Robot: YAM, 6 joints.
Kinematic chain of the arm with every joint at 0, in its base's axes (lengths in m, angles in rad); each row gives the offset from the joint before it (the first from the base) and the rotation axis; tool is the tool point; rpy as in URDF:
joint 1: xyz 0 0 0.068 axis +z
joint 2: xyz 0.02 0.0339 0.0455 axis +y
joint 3: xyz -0.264 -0.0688 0 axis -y
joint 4: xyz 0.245 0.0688 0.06 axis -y
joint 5: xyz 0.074 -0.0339 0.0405 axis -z
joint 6: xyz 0.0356 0 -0.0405 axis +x
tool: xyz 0 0 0 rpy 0 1.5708 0
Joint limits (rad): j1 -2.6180..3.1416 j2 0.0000..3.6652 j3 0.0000..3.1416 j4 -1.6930..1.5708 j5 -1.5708..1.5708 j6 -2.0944..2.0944
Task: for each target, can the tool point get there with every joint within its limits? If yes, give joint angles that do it. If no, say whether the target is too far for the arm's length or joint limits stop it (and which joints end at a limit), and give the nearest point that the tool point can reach.
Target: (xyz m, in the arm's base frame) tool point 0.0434 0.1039 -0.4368
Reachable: no: joint limits stop it (at a limit: joint 2) | nearest point 0.0527 0.1262 -0.3626 | short by 0.078 m
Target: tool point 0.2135 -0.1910 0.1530
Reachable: yes | joints -0.8416 1.6307 0.5367 0.7065 -1.1115 1.0254
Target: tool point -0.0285 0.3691 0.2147
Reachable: yes | joints 1.5867 2.0544 1.6802 -1.4271 -0.6888 0.2482
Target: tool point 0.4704 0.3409 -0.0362
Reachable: yes | joints 0.5907 3.1056 2.5732 -0.4706 -0.6370 -1.6725
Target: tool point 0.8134 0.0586 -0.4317
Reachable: no: too far | nearest point 0.5396 0.0389 -0.2316 | short by 0.340 m
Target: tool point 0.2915 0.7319 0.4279
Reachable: no: too far | nearest point 0.2217 0.5566 0.3507 | short by 0.204 m
